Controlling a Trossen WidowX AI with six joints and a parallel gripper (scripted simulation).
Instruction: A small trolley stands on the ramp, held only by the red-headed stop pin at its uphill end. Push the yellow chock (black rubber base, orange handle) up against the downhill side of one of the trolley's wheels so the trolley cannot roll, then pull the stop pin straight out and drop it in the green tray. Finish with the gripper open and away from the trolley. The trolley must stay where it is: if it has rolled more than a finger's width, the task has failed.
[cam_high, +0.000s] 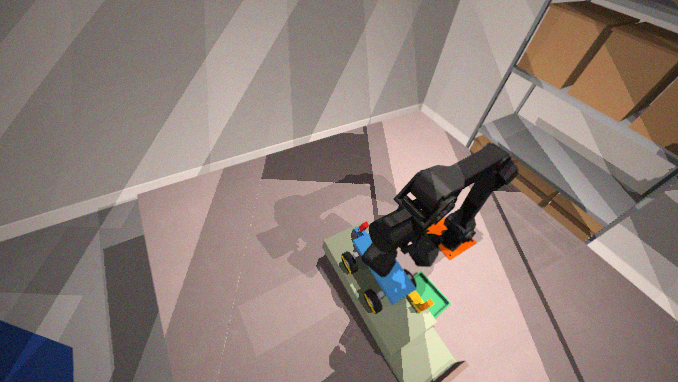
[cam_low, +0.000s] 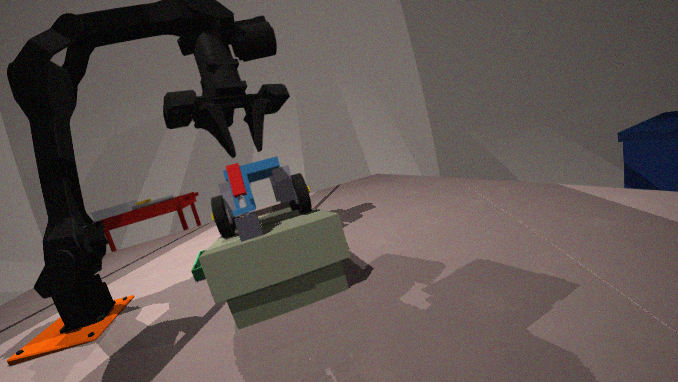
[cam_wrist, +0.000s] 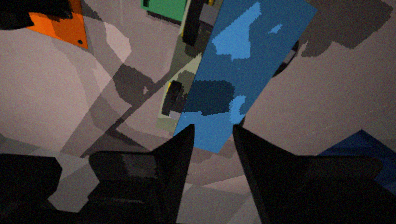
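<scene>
The red-headed stop pin lies 9 cm to the right of my gripper tip, 5 cm below it and 3 cm behind it. The rest, counted from my gripper tip: blue trolley (7 cm below, 2 cm to the left); yellow chock (14 cm to the left, 10 cm below, 3 cm behind); pale green ramp (14 cm below, 3 cm to the left, 1 cm ahead).
</scene>
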